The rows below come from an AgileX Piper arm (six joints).
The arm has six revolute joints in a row. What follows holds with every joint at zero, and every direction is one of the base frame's.
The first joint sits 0.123 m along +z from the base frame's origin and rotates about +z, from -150 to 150 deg.
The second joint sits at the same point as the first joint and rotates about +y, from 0 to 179.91 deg.
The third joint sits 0.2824 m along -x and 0.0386 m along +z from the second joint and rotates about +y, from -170 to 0 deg.
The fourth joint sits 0.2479 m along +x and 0.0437 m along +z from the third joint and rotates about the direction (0.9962, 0, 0.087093), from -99.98 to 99.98 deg.
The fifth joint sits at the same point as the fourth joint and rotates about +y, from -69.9 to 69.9 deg.
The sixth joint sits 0.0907 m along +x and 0.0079 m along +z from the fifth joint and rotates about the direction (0.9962, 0, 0.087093), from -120 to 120 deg.
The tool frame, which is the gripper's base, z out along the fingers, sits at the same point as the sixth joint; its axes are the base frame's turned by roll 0, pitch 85.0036 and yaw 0 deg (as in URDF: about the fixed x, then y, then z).
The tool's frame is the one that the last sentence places.
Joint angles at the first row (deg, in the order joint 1, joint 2, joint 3, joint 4, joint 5, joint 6):
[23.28, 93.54, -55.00, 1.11, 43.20, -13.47]
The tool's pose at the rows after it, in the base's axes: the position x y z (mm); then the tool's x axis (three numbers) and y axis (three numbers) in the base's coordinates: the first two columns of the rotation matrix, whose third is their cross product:
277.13 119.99 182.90 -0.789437 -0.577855 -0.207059 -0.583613 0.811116 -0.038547
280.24 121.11 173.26 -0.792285 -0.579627 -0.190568 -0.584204 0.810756 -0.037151
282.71 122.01 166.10 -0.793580 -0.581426 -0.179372 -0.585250 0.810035 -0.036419
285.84 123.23 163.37 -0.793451 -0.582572 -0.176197 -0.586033 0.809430 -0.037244
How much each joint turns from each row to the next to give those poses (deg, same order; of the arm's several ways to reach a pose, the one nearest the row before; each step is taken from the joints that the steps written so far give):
[0.00, 2.12, -0.02, -0.44, -0.99, 0.33]
[0.00, 1.89, -0.02, -0.18, -0.91, 0.10]
[-0.01, 1.44, -0.09, -0.13, -0.71, 0.02]
[0.01, 0.95, -0.59, -0.11, -0.19, 0.03]

